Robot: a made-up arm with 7 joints. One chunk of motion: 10 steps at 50 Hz.
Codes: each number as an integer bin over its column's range. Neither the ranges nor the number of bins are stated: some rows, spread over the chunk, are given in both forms.
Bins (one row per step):
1: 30 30 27 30 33 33 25
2: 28 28 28 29 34 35 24
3: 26 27 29 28 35 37 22
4: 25 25 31 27 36 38 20
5: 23 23 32 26 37 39 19
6: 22 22 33 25 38 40 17
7: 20 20 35 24 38 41 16
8: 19 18 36 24 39 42 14
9: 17 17 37 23 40 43 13
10: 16 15 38 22 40 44 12
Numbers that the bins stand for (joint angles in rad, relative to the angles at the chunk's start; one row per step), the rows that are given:
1: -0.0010 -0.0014 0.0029 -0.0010 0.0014 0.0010 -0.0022
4: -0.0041 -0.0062 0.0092 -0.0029 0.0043 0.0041 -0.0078
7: -0.0073 -0.0110 0.0156 -0.0048 0.0062 0.0060 -0.0122
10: -0.0098 -0.0157 0.0203 -0.0060 0.0081 0.0079 -0.0167
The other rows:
2: -0.0022 -0.0033 0.0044 -0.0016 0.0024 0.0022 -0.0033
3: -0.0035 -0.0043 0.0060 -0.0022 0.0033 0.0035 -0.0056
5: -0.0054 -0.0081 0.0108 -0.0035 0.0052 0.0048 -0.0089
6: -0.0060 -0.0090 0.0124 -0.0041 0.0062 0.0054 -0.0111
8: -0.0079 -0.0129 0.0171 -0.0048 0.0071 0.0067 -0.0144
9: -0.0092 -0.0138 0.0187 -0.0054 0.0081 0.0073 -0.0156

